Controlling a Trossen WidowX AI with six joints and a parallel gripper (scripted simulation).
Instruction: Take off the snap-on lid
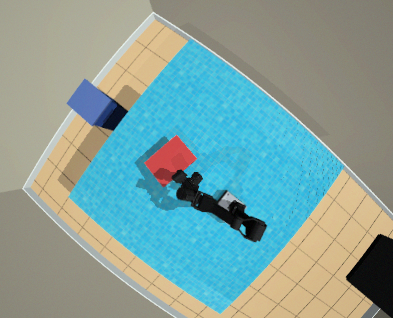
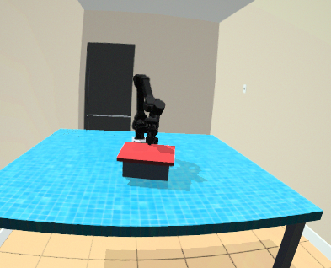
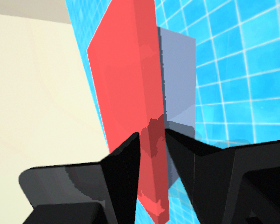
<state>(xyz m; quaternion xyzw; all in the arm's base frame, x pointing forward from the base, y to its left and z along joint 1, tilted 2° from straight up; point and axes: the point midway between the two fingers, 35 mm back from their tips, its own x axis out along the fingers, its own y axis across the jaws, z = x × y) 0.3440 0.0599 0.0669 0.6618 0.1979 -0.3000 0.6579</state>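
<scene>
Right now the red lid is 80 mm ahead of my gripper tip, 10 mm to the right of it and 10 mm below it. From my gripper tip the other things lie so: storage box 70 mm ahead, 60 mm below, 10 mm to the right.
</scene>
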